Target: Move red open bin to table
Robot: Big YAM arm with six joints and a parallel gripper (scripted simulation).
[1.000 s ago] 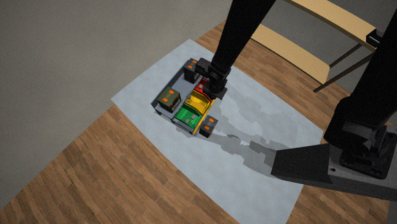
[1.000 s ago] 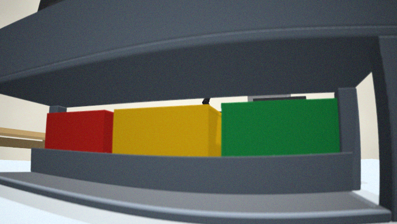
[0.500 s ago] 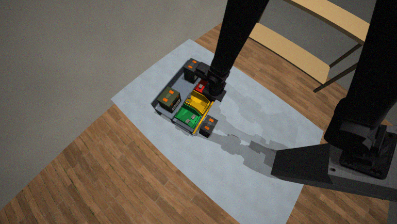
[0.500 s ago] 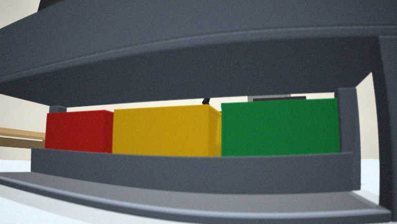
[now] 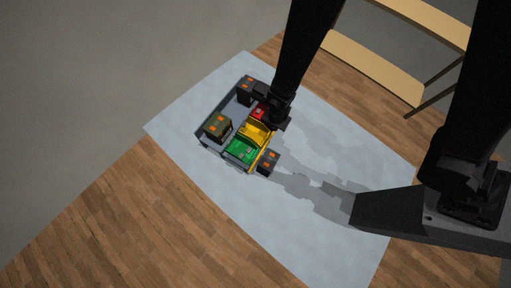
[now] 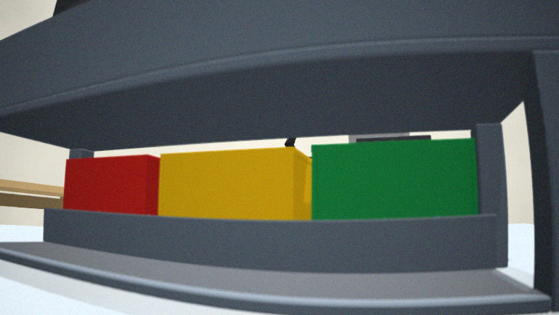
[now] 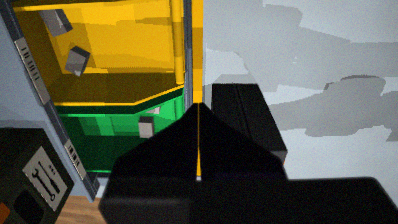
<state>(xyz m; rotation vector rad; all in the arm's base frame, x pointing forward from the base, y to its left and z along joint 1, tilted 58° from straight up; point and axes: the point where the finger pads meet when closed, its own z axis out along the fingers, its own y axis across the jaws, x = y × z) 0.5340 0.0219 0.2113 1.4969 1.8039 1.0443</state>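
Now: the thin yellow rod 110 mm below my hand. The rest, counted from my hand: green bin (60 mm ahead, 140 mm to the left, 130 mm below); then yellow bin (100 mm ahead, 40 mm to the left, 130 mm below); then red open bin (140 mm ahead, 70 mm to the right, 130 mm below).
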